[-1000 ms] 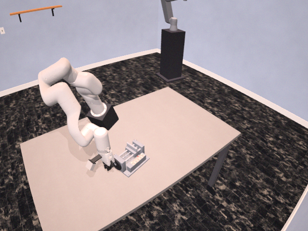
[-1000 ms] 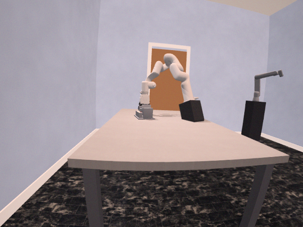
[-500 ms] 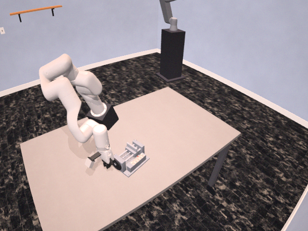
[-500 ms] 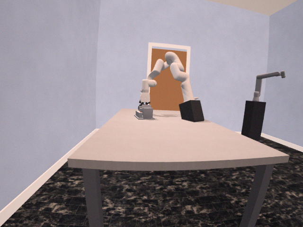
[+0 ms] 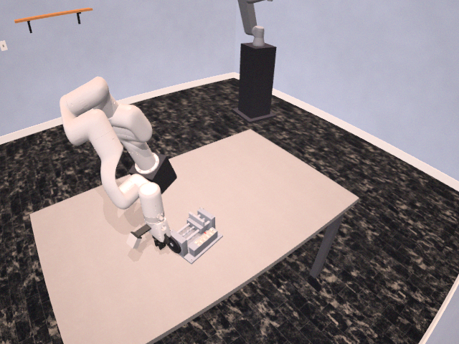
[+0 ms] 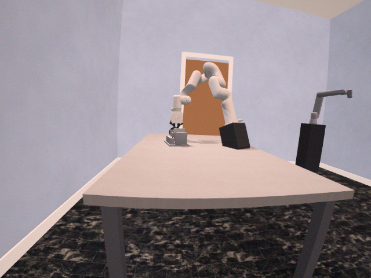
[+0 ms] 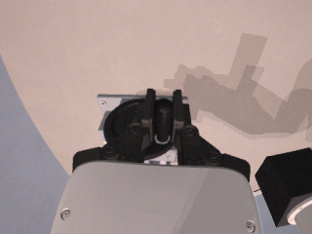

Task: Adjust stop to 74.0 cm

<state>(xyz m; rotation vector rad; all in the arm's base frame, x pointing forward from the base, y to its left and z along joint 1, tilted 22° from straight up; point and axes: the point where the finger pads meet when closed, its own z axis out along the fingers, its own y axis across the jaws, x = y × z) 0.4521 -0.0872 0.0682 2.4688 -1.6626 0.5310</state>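
The black handwheel lies 20 mm to the left of my hand and 10 mm below it. Round my hand: handwheel knob: 10 mm to the left; sliding stop block: 180 mm to the left, 30 mm behind, 10 mm below.
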